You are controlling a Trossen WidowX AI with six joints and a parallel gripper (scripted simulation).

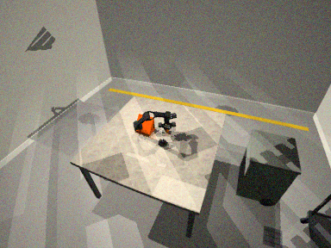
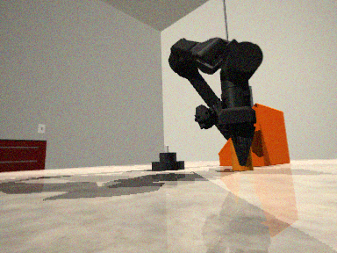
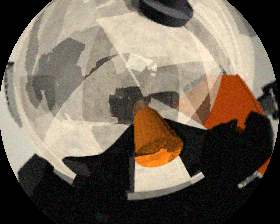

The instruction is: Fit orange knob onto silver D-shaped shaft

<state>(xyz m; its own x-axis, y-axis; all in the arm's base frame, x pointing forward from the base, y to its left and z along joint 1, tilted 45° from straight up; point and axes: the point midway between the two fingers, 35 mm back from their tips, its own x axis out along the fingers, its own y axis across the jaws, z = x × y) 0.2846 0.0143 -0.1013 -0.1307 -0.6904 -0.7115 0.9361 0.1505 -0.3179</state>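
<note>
My gripper tip is 3 cm below the orange knob. The rest, counted from my gripper tip: round dark pedestal (1 cm ahead, 19 cm to the right, 2 cm above).
</note>
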